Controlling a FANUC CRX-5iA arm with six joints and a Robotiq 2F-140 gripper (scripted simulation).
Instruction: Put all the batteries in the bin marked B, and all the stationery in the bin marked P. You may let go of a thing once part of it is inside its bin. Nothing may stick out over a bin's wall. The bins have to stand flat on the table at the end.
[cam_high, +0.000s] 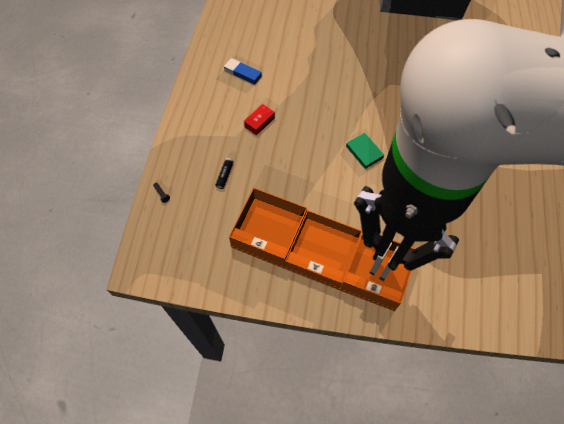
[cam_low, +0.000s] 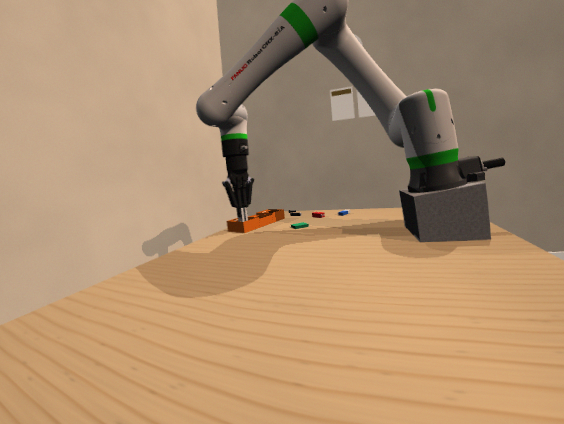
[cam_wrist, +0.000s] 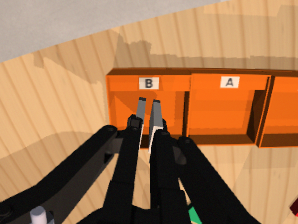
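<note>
My gripper is now 36 cm past the white-and-blue eraser, 24 cm to the left of it and 4 cm above it. The rest, counted from my hand: orange bin row: 8 cm to the right, 3 cm below, 3 cm behind; black cylindrical battery: 24 cm to the right, 14 cm behind, 4 cm below; green pad: 20 cm behind, 4 cm below, 2 cm to the right.
</note>
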